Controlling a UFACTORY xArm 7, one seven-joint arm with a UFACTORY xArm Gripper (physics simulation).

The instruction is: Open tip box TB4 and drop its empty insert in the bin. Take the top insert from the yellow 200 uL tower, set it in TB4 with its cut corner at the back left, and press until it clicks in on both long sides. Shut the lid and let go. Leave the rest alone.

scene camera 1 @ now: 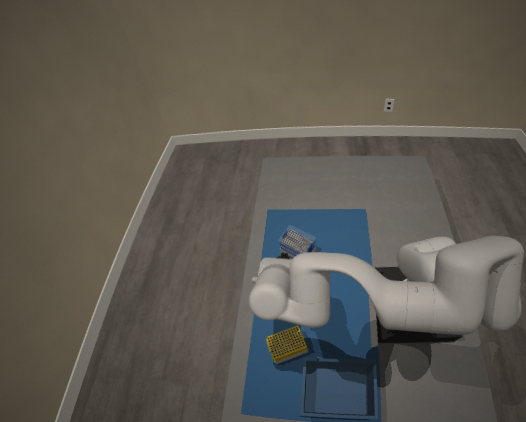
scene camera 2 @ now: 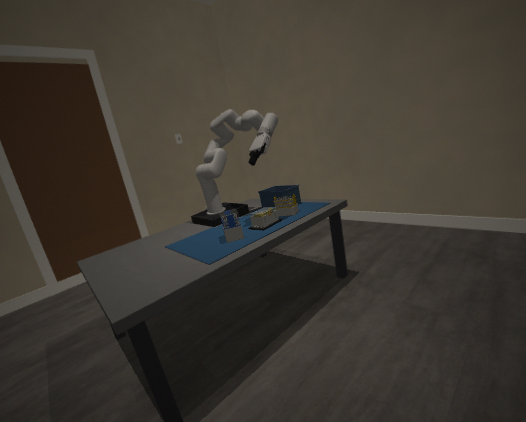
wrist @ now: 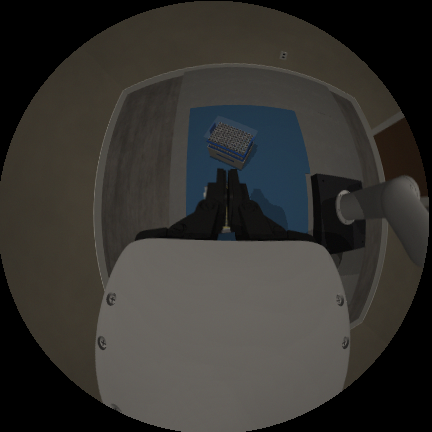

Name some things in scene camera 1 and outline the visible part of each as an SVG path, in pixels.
A yellow insert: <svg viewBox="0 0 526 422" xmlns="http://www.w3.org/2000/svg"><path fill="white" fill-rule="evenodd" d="M299 326L267 337L267 344L273 360L307 347Z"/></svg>
